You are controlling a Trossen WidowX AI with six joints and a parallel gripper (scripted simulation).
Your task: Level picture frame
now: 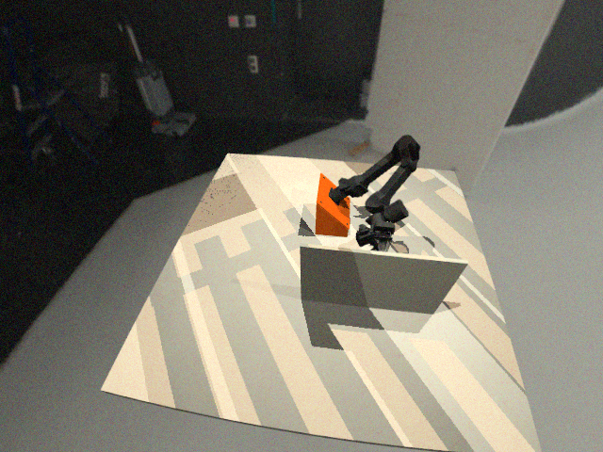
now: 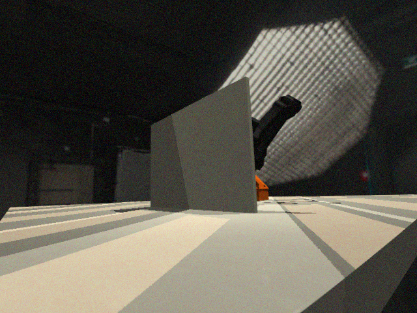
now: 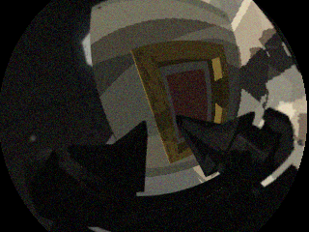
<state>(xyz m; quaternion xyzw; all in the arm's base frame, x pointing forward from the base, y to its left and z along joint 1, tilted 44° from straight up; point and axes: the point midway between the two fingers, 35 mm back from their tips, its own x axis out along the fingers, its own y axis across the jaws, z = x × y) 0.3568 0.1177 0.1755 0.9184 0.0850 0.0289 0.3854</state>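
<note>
Right now the picture frame is 6 cm below my gripper tip, 1 cm to the right of it and 1 cm ahead of it. Round my gripper tip: wall panel 6 cm below, 2 cm ahead, 1 cm to the right.
</note>
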